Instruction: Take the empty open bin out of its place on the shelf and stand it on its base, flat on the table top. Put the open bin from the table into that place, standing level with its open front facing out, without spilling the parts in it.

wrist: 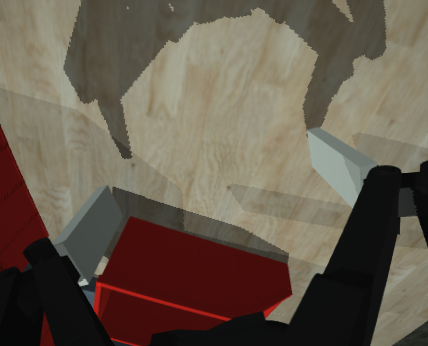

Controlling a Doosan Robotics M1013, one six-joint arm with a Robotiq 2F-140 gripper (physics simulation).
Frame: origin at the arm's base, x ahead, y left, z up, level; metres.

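Seen in the pictures: gripper, fingertip midpoint: (209,175).
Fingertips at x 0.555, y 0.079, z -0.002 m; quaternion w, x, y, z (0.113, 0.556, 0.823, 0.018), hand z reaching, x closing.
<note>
Offsets run from my fingertips to a thing's top centre. "spot": to the spot under its first point. Level surfaces: height alone.
In the wrist view my gripper (209,175) is open, with its grey finger pads wide apart and nothing between them. A red bin {spot: 0.005 m left, 0.102 m ahead, 0.008 m down} (205,260) is at the lower middle, near the left finger and below the right one in the view. A dark red face of it is turned to the camera, and its bright red rim runs below that. Its lower part is hidden by the gripper's black body, so its contents cannot be told. The table top {0.033 m down} (225,100) is light wood.
A large red surface {spot: 0.177 m right, 0.074 m ahead, 0.014 m down} (17,205) with thin dark lines runs along the left edge, beside the left finger; what it belongs to cannot be told. A small blue-grey patch shows between the left finger and the bin. Dark gripper shadows fall across the wood.
</note>
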